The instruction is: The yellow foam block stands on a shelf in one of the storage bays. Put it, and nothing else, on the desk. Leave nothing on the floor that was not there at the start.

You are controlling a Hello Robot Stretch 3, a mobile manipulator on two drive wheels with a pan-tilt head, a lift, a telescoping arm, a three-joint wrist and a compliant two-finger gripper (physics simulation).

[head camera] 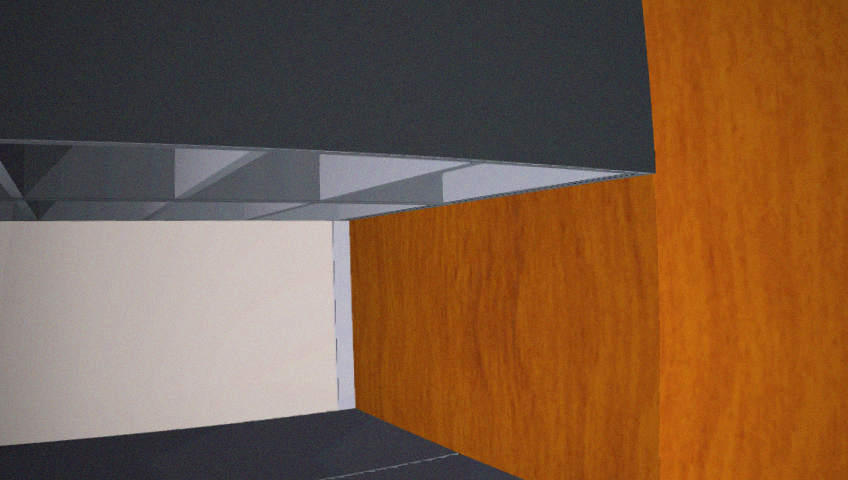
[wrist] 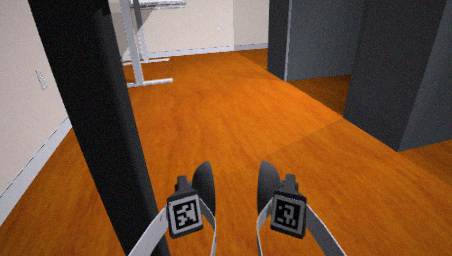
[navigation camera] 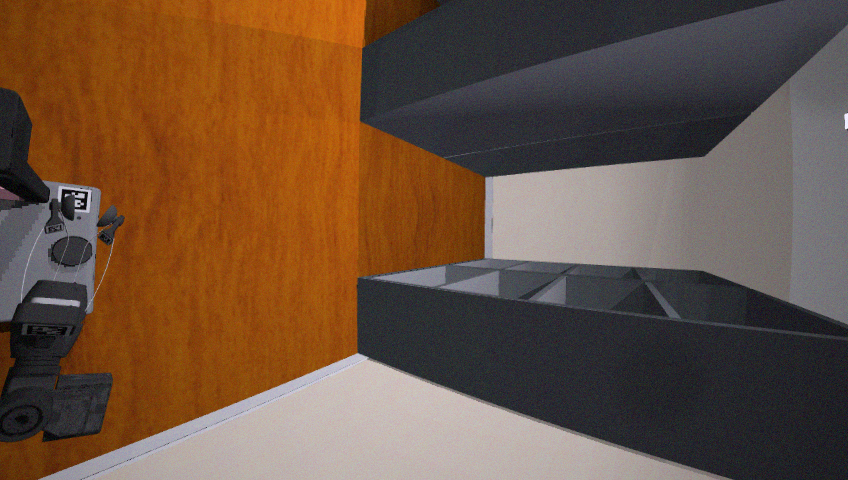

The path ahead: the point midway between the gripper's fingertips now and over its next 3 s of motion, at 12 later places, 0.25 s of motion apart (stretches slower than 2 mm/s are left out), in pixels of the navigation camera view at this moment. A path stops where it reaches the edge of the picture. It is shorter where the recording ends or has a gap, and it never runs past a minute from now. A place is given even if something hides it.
The gripper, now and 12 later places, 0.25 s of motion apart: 93, 200; 100, 201; 114, 203; 133, 205; 151, 206; 168, 208; 184, 210; 199, 212; 213, 214; 226, 215; 239, 216; 251, 217; 262, 219
